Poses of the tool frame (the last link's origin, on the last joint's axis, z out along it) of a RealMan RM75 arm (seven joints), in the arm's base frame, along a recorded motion.
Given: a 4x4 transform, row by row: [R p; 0 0 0 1], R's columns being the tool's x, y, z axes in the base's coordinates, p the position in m. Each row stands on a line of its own.
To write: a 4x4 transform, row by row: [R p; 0 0 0 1], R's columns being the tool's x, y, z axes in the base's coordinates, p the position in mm. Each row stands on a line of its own. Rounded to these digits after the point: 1 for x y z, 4 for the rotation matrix.
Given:
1:
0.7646, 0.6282, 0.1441, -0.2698
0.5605, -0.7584, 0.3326, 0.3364
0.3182, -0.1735, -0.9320, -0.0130
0, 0, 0, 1
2:
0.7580, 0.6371, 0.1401, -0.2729
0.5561, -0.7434, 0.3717, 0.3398
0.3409, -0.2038, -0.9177, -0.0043
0, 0, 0, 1
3:
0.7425, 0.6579, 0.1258, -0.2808
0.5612, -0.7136, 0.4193, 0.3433
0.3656, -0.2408, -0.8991, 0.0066
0, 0, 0, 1
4:
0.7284, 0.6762, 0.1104, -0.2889
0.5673, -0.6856, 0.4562, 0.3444
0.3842, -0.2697, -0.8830, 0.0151
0, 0, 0, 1
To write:
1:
0.7646, 0.6282, 0.1441, -269.8
0.5605, -0.7584, 0.3326, 336.4
0.3182, -0.1735, -0.9320, -13.0
0, 0, 0, 1

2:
0.7580, 0.6371, 0.1401, -272.9
0.5561, -0.7434, 0.3717, 339.8
0.3409, -0.2038, -0.9177, -4.3
0, 0, 0, 1

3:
0.7425, 0.6579, 0.1258, -280.8
0.5612, -0.7136, 0.4193, 343.3
0.3656, -0.2408, -0.8991, 6.6
0, 0, 0, 1

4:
0.7284, 0.6762, 0.1104, -288.9
0.5673, -0.6856, 0.4562, 344.4
0.3842, -0.2697, -0.8830, 15.1
0, 0, 0, 1

